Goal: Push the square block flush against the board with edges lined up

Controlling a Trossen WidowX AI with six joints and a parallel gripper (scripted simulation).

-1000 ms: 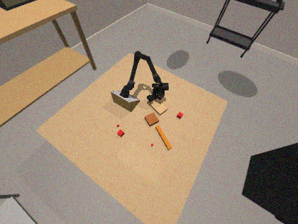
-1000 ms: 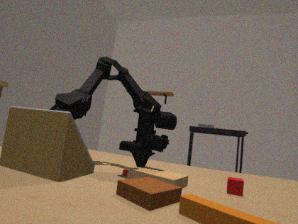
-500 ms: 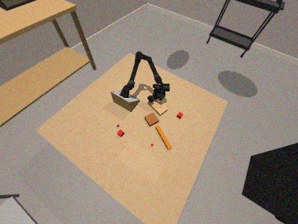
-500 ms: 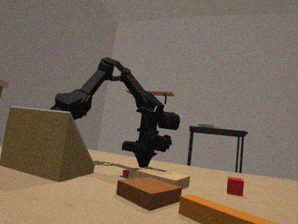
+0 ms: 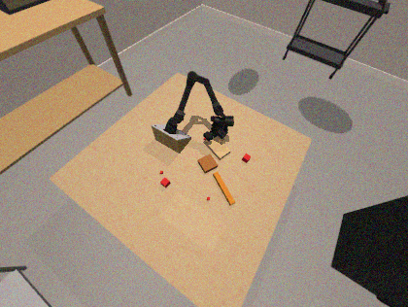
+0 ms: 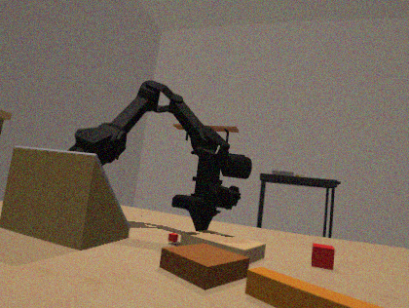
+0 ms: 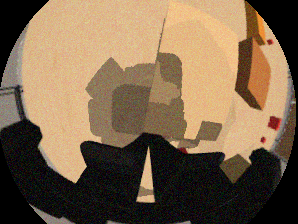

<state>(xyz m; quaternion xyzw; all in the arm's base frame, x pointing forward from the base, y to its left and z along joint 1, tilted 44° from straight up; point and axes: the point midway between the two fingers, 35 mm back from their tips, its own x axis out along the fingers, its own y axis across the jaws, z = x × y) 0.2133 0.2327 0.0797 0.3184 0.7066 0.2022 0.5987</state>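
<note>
The pale flat slab lies 7 cm ahead of my gripper tip, 6 cm to the right of it and 1 cm above it. Also, from my gripper tip: brown square block: 20 cm to the right, 9 cm ahead, 1 cm above; then orange board: 28 cm to the right, 26 cm ahead, 1 cm above.
</note>
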